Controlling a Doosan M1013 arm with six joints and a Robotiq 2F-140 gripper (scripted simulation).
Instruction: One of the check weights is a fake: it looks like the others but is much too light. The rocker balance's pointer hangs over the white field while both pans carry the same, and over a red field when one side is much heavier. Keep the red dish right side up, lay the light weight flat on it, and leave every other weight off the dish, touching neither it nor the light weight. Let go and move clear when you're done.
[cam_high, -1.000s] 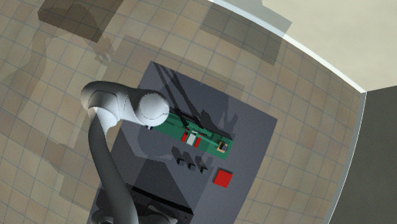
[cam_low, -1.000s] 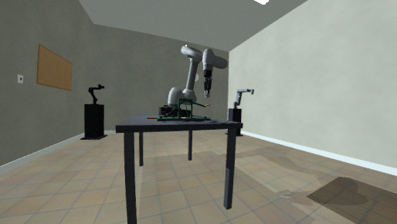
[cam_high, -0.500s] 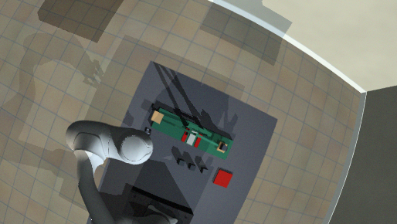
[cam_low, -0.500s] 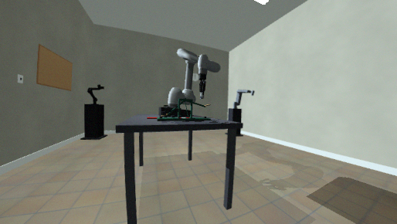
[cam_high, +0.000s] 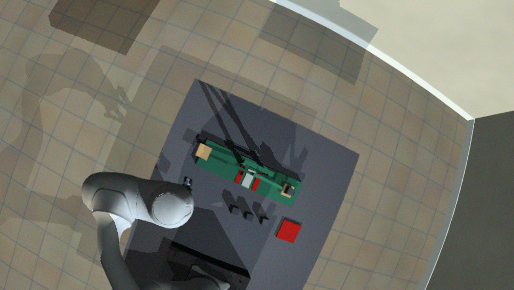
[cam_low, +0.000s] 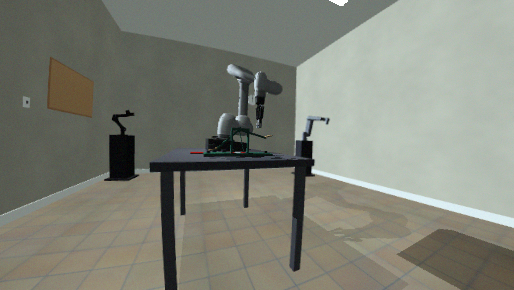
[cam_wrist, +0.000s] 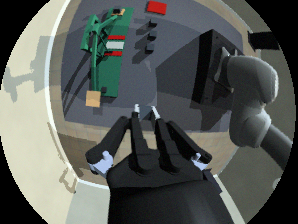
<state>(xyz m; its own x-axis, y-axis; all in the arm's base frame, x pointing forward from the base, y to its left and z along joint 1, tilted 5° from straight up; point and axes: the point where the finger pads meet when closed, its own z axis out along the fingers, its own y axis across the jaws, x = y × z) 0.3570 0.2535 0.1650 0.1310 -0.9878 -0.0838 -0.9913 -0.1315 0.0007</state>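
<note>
Right now my hand is 60 mm short of the red dish, 480 mm to the left of it and 240 mm above it. Round my hand: green rocker balance (190 mm ahead, 180 mm to the right, 150 mm below).
</note>
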